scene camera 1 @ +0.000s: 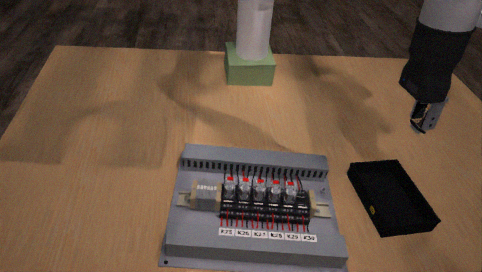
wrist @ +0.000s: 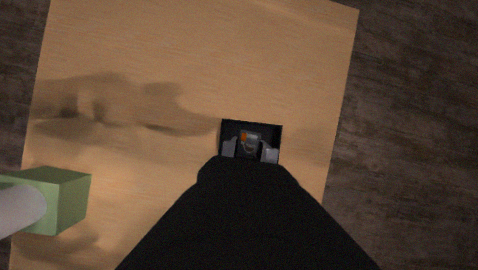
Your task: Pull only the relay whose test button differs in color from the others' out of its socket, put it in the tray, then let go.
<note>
In view: my gripper (scene camera 1: 421, 122).
My gripper is seen too in the wrist view (wrist: 247, 145).
</note>
